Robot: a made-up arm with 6 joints.
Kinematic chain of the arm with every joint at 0, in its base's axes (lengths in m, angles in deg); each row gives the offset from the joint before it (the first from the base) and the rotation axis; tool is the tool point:
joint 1: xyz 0 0 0.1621 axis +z
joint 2: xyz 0 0 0 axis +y
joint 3: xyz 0 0 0.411 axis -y
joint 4: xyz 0 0 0 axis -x
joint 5: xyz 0.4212 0 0 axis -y
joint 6: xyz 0 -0.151 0 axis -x
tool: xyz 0 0 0
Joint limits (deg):
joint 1: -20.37..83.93
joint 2: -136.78..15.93
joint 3: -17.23..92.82
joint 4: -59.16..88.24
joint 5: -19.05..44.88
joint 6: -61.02..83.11
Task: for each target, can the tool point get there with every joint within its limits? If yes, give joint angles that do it. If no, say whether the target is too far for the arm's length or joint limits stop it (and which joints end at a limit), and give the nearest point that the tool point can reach.
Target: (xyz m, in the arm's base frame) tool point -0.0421 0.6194 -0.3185
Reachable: no: joint limits stop it (at a limit: joint 1, joint 2, joint 3, joint 4) | nearest point 0.1187 0.3841 0.2184 | short by 0.608 m
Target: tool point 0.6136 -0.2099 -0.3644
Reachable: no: joint limits stop it (at a limit: joint 1, joint 2, joint 3) | nearest point 0.0854 -0.5238 -0.4944 | short by 0.628 m
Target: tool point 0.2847 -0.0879 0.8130
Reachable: yes | joints 10.21 -11.46 15.59 24.86 6.28 -14.14
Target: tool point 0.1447 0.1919 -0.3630
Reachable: no: joint limits stop it (at a limit: joint 1, joint 2, joint 3, joint 4) | nearest point -0.4136 0.1486 -0.5560 | short by 0.592 m
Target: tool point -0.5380 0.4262 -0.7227
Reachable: no: too far | nearest point -0.4901 0.1770 -0.5152 | short by 0.328 m
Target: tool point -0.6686 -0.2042 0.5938
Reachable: yes | joints 6.07 -72.85 70.34 -28.75 -9.06 36.46
